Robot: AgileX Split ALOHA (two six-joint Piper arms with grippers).
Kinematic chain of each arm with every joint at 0, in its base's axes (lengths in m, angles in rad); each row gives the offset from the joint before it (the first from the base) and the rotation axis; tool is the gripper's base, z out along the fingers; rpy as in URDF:
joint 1: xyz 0 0 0.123 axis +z
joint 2: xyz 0 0 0 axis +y
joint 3: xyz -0.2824 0 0.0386 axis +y
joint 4: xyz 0.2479 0 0.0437 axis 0.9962 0 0.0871
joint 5: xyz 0 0 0 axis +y
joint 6: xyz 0.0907 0 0.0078 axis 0.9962 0 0.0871
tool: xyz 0 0 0 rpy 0 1.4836 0
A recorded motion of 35 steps. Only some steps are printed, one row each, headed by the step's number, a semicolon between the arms.
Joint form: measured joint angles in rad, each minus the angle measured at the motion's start. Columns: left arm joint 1, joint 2, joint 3, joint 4, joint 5, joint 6; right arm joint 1, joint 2, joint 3, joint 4, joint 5, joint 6.
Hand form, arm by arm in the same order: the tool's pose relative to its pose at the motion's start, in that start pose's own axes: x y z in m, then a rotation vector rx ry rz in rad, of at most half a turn. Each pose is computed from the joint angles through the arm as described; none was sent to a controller.
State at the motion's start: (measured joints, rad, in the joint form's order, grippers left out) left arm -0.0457 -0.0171 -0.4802 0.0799 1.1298 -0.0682; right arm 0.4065 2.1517 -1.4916 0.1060 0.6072 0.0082
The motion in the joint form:
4: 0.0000 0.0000 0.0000 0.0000 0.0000 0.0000; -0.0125 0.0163 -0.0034 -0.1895 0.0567 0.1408
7: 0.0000 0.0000 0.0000 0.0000 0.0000 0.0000; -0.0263 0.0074 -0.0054 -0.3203 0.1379 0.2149
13: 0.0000 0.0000 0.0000 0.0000 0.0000 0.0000; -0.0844 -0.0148 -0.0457 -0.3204 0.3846 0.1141
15: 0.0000 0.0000 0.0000 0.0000 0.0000 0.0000; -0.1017 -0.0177 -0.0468 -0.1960 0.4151 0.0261
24: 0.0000 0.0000 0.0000 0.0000 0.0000 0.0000; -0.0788 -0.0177 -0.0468 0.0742 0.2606 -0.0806
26: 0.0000 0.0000 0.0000 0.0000 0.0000 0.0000; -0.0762 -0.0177 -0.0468 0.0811 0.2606 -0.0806
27: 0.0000 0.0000 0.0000 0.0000 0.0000 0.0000; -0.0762 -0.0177 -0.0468 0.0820 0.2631 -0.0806
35: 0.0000 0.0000 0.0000 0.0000 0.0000 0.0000; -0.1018 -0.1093 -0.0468 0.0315 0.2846 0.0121
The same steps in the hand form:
4: 0.0000 0.0000 0.0000 0.0000 0.0000 0.0000; 0.0054 -0.0166 0.0051 0.1220 0.0599 -0.0001
7: 0.0000 0.0000 0.0000 0.0000 0.0000 0.0000; 0.0088 -0.0310 -0.0014 0.2231 0.1147 -0.0113
13: 0.0000 0.0000 0.0000 0.0000 0.0000 0.0000; 0.0156 -0.0575 -0.0241 0.2726 0.3079 -0.0266
15: 0.0000 0.0000 0.0000 0.0000 0.0000 0.0000; 0.0188 -0.0554 -0.0253 0.1721 0.3453 -0.0097
24: 0.0000 0.0000 0.0000 0.0000 0.0000 0.0000; 0.0050 -0.0265 -0.0193 -0.0404 0.1855 0.0435
26: 0.0000 0.0000 0.0000 0.0000 0.0000 0.0000; 0.0050 -0.0249 -0.0193 -0.0460 0.1854 0.0460
27: 0.0000 0.0000 0.0000 0.0000 0.0000 0.0000; 0.0053 -0.0248 -0.0193 -0.0468 0.1878 0.0466
35: 0.0000 0.0000 0.0000 0.0000 0.0000 0.0000; -0.0037 -0.0353 -0.0582 -0.0014 0.1186 0.1182

